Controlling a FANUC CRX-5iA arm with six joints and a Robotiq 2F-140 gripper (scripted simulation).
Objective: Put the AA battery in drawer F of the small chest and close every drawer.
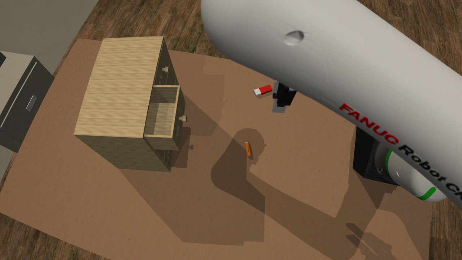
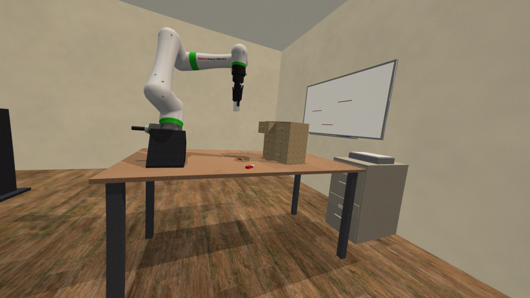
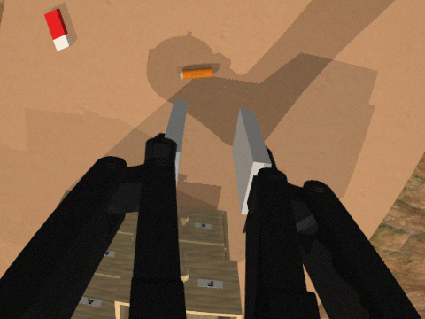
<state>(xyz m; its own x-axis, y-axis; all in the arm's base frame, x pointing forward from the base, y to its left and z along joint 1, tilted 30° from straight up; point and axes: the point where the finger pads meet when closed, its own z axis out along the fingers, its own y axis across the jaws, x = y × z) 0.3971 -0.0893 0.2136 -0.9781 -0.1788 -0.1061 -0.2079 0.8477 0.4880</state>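
Now: hand 60 mm short of the orange AA battery and 370 mm above it. The rest, counted from my hand: eraser: 60 mm ahead, 230 mm to the right, 370 mm below; drawer: 320 mm ahead, 70 mm to the left, 150 mm below.
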